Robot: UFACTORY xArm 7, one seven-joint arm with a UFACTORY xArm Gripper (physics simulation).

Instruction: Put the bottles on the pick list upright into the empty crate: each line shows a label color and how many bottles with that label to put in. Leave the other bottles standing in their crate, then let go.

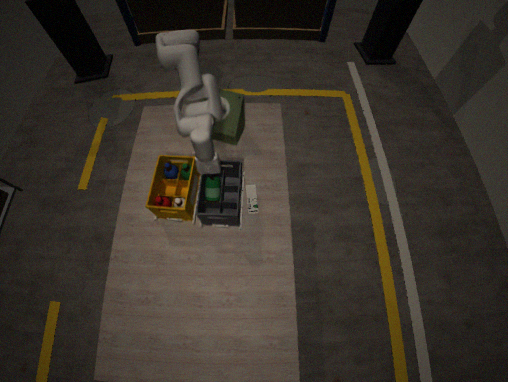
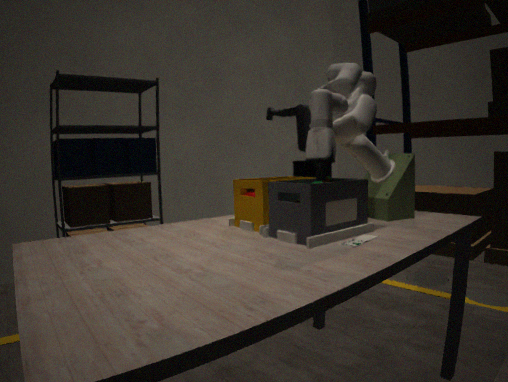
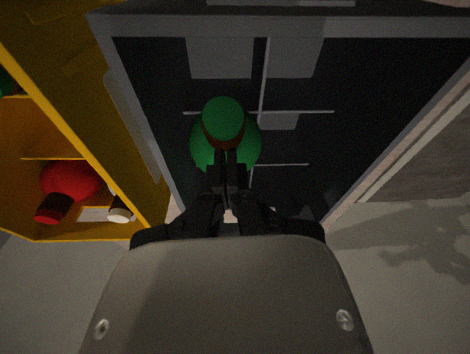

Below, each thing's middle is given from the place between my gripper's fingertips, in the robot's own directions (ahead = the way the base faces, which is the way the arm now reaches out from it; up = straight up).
The red bottle (image 3: 65,182) lies 70 mm ahead of my hand, 260 mm to the right of it and 90 mm below it.
